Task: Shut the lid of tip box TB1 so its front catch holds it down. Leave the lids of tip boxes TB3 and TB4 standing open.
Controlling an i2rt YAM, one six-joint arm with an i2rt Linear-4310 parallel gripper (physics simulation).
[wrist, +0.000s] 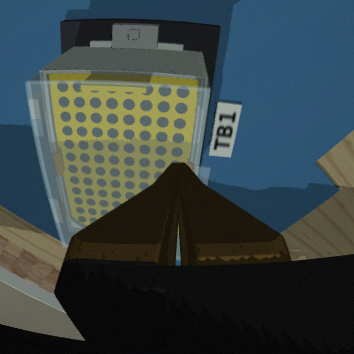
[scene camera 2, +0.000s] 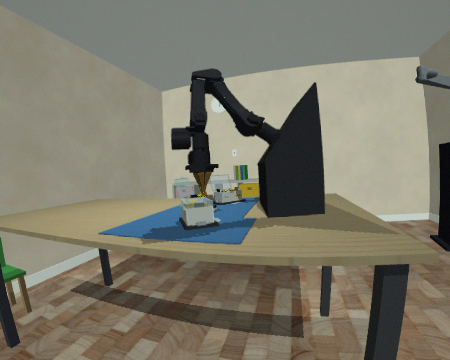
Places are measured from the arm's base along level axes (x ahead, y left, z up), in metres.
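Pixels of known places: gripper, between the fingertips: [wrist: 177,174] [scene camera 2: 203,194]; arm's base, origin of its link: [scene camera 2: 276,138].
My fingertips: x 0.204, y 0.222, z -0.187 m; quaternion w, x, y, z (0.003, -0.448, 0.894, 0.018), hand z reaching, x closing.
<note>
For each thing: its top centre in the pictures, then the offset to it from my fingertips. "spot": a spot on its surface instead. Level surfaces: height alone.
- Tip box TB1, centre of its top: [wrist: 136,190] [scene camera 2: 199,199] 0.031 m left, 0.004 m back, 0.013 m down
- raised clear lid, a spot on its surface: [scene camera 2: 221,181] spot: 0.427 m right, 0.177 m ahead, 0.017 m up
- blue mat, height of its surface: 0.091 m down
- wooden table, height of its surface: 0.094 m down
Tip box TB1 [scene camera 2: 197,214] [wrist: 125,117], white with a yellow perforated tip rack, stands on its dark base on the blue mat. Its label [wrist: 225,129] reads TB1. Its clear lid [wrist: 45,165] lies over the rack; whether the front catch holds it cannot be told. My gripper [scene camera 2: 203,194] [wrist: 177,174] is shut and empty, pointing down, with its brown fingertips low over the box's near right part in the wrist view. Behind, one box [scene camera 2: 227,196] has a raised clear lid [scene camera 2: 221,181]. Another box [scene camera 2: 185,190] shows partly at its left. Their labels are unreadable.
The blue mat [scene camera 2: 135,227] [wrist: 285,65] lies on the wooden table [scene camera 2: 340,242]. A tall black panel [scene camera 2: 295,165] stands right of the boxes, by the arm's base. A yellow bin [scene camera 2: 249,190] and upright books [scene camera 2: 241,172] show farther back.
</note>
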